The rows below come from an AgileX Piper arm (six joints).
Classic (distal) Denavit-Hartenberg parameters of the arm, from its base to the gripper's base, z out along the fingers. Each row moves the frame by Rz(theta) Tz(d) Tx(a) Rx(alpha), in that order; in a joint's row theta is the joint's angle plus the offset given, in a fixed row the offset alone. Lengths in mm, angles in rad.
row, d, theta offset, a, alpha
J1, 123, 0, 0, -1.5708
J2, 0, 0.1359, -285.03, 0
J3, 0, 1.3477, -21.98, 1.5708
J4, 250.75, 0, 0, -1.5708
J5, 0, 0, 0, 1.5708
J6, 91, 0, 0, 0
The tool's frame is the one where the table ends.
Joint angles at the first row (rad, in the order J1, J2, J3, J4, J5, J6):
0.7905, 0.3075, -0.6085, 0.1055, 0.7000, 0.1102
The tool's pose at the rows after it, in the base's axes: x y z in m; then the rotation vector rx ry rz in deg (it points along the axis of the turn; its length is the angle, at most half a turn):
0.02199, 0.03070, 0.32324, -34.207, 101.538, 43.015
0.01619, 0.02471, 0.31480, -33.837, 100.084, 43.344
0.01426, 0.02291, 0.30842, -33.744, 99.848, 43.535
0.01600, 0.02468, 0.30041, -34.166, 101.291, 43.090
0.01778, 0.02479, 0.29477, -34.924, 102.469, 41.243
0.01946, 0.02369, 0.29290, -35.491, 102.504, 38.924
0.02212, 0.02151, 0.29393, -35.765, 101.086, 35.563
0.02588, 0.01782, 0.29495, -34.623, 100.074, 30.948
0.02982, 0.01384, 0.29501, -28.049, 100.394, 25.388
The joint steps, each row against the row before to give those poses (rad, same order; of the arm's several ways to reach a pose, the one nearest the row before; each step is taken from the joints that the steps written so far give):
0.0000, -0.1038, 0.0536, -0.0003, -0.0249, 0.0000
0.0000, -0.0611, 0.0337, -0.0019, 0.0020, 0.0001
-0.0001, -0.0283, 0.0237, 0.0018, 0.0000, -0.0001
0.0001, -0.0021, 0.0260, -0.0001, 0.0018, 0.0001
0.0000, 0.0000, 0.0148, -0.0220, 0.0117, -0.0001
-0.0001, 0.0000, 0.0044, -0.0343, 0.0043, 0.0000
0.0001, 0.0000, 0.0000, -0.0589, -0.0124, 0.0031
-0.0122, 0.0000, 0.0000, -0.0865, -0.0088, 0.0274
-0.1082, 0.0000, 0.0067, -0.0426, -0.0212, 0.0284

